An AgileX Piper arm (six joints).
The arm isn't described. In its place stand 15 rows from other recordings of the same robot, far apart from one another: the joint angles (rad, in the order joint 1, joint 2, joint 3, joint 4, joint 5, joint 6), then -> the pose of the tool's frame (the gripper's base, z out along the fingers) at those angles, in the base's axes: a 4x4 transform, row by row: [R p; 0 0 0 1], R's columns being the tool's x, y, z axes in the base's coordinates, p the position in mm.
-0.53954 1.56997 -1.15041 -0.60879 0.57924 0.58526 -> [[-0.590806 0.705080 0.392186 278.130], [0.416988 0.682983 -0.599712 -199.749], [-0.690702 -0.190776 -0.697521 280.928], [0 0 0 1]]
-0.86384 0.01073 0.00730 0.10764 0.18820 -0.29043 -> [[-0.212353 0.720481 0.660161 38.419], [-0.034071 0.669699 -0.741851 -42.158], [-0.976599 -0.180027 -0.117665 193.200], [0 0 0 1]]
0.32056 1.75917 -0.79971 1.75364 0.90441 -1.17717 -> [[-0.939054 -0.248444 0.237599 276.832], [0.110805 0.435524 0.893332 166.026], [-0.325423 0.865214 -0.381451 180.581], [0 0 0 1]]
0.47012 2.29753 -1.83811 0.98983 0.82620 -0.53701 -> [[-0.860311 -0.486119 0.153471 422.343], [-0.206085 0.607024 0.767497 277.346], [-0.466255 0.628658 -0.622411 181.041], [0 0 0 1]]
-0.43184 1.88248 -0.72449 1.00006 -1.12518 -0.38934 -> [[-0.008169 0.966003 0.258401 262.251], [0.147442 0.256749 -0.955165 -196.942], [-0.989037 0.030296 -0.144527 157.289], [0 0 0 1]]
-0.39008 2.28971 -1.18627 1.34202 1.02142 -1.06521 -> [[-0.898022 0.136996 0.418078 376.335], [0.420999 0.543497 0.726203 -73.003], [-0.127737 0.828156 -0.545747 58.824], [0 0 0 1]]
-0.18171 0.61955 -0.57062 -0.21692 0.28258 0.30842 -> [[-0.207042 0.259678 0.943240 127.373], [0.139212 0.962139 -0.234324 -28.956], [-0.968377 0.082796 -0.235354 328.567], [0 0 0 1]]
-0.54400 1.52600 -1.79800 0.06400 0.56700 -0.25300 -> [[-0.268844 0.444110 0.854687 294.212], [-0.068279 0.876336 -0.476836 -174.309], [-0.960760 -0.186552 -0.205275 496.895], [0 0 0 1]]
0.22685 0.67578 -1.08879 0.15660 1.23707 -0.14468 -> [[-0.618592 -0.388284 0.683066 75.122], [-0.237059 0.921078 0.308898 31.102], [-0.749097 0.029155 -0.661818 409.102], [0 0 0 1]]
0.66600 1.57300 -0.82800 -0.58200 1.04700 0.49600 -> [[-0.872520 -0.415166 0.257576 220.885], [-0.487515 0.774561 -0.402969 118.476], [-0.032209 -0.477170 -0.878220 189.493], [0 0 0 1]]
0.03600 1.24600 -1.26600 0.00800 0.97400 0.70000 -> [[-0.606493 0.462666 0.646612 252.153], [0.626212 0.779079 0.029909 9.684], [-0.489923 0.423056 -0.762233 382.284], [0 0 0 1]]
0.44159 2.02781 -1.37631 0.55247 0.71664 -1.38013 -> [[-0.077900 -0.984309 0.158328 360.579], [-0.878366 0.142885 0.456133 205.152], [-0.471598 -0.103537 -0.875714 164.159], [0 0 0 1]]
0.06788 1.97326 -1.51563 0.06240 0.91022 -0.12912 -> [[-0.944366 -0.168171 0.282652 412.673], [-0.154979 0.985535 0.068571 32.547], [-0.290095 0.020951 -0.956768 210.364], [0 0 0 1]]
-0.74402 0.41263 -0.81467 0.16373 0.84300 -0.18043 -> [[-0.291323 0.568788 0.769163 46.294], [0.172500 0.822092 -0.542594 -27.561], [-0.940944 -0.025389 -0.337610 378.149], [0 0 0 1]]
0.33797 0.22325 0.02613 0.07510 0.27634 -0.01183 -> [[-0.420292 -0.324203 0.847494 62.183], [-0.083711 0.943863 0.319554 23.829], [-0.903519 0.063361 -0.423838 165.821], [0 0 0 1]]
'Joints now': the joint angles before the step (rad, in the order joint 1, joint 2, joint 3, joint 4, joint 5, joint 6). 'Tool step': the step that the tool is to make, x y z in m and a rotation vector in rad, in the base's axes. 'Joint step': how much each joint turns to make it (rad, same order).
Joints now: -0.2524 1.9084 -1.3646 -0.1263 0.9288 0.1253
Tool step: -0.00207 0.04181 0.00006 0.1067 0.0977 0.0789
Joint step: 0.0878 -0.0042 -0.0016 0.1046 0.1209 -0.0455
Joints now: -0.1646 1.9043 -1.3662 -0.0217 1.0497 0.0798
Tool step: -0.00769 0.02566 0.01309 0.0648 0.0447 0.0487
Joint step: 0.0523 -0.0367 0.0000 0.0646 0.0901 -0.0226
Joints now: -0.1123 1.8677 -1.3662 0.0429 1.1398 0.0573
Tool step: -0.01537 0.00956 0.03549 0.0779 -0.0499 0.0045
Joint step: 0.0007 -0.1015 0.0025 0.0881 0.0607 -0.0304
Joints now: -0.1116 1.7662 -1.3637 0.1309 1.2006 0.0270
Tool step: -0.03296 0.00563 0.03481 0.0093 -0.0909 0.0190
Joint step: 0.0000 -0.1641 0.0742 0.0225 0.0039 -0.0248
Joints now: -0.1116 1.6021 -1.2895 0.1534 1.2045 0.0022
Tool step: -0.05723 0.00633 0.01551 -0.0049 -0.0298 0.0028
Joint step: 0.0001 -0.2167 0.1709 -0.0021 0.0159 0.0000
